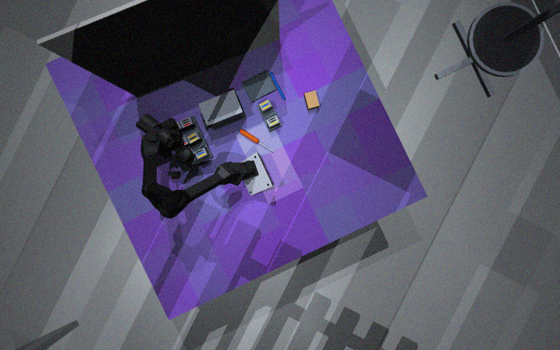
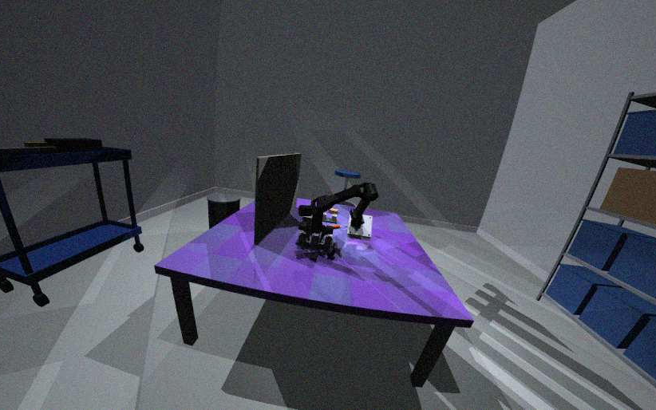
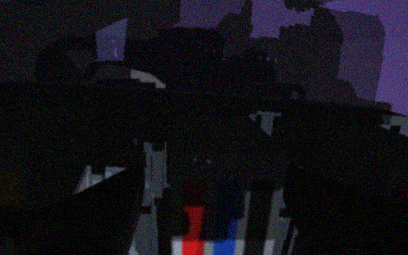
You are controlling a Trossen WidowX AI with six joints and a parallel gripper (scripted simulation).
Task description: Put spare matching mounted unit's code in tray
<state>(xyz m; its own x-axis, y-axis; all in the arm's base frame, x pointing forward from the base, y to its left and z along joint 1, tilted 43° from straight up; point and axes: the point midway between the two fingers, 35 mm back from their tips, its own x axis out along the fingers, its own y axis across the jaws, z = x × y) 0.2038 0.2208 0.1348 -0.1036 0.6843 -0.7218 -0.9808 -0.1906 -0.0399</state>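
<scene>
Right now the grey tray is 40 cm to the right of my gripper tip, 14 cm ahead of it and 1 cm below it. Also, from my gripper tip: blue pen: 48 cm to the right, 11 cm ahead, 1 cm below; tall grey panel: 30 cm ahead, 21 cm above, 20 cm to the right; grey mounted unit: 21 cm to the right, 7 cm ahead, 3 cm above.
</scene>
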